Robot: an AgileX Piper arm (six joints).
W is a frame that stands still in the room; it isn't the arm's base.
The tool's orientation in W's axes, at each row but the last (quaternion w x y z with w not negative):
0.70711 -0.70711 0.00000 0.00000
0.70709 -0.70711 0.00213 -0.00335
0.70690 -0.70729 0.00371 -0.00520
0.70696 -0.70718 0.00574 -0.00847
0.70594 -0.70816 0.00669 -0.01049
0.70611 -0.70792 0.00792 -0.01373
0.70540 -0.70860 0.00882 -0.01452
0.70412 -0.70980 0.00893 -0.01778
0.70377 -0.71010 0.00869 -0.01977
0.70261 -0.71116 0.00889 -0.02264
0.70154 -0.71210 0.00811 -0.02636
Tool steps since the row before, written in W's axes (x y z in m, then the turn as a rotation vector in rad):
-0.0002 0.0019 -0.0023 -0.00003 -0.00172 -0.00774
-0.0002 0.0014 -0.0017 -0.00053 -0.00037 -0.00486
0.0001 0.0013 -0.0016 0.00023 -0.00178 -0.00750
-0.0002 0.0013 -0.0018 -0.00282 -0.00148 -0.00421
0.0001 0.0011 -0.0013 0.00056 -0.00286 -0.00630
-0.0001 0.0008 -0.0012 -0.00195 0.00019 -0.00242
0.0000 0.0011 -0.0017 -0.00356 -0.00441 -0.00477
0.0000 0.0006 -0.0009 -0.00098 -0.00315 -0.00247
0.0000 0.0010 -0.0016 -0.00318 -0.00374 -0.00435
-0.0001 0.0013 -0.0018 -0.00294 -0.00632 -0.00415
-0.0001 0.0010 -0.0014 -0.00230 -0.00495 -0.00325
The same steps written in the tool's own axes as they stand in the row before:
-0.0002 0.0023 0.0019 -0.00003 0.00774 -0.00172
-0.0002 0.0017 0.0014 -0.00054 0.00486 -0.00037
0.0001 0.0016 0.0013 0.00024 0.00750 -0.00177
-0.0002 0.0018 0.0013 -0.00281 0.00420 -0.00154
0.0001 0.0013 0.0011 0.00060 0.00631 -0.00283
-0.0001 0.0012 0.0008 -0.00197 0.00240 0.00014
-0.0001 0.0017 0.0011 -0.00345 0.00476 -0.00450
0.0000 0.0009 0.0006 -0.00089 0.00248 -0.00317
-0.0001 0.0016 0.0010 -0.00310 0.00433 -0.00383
-0.0002 0.0018 0.0013 -0.00274 0.00417 -0.00640
-0.0002 0.0014 0.0010 -0.00214 0.00327 -0.00501

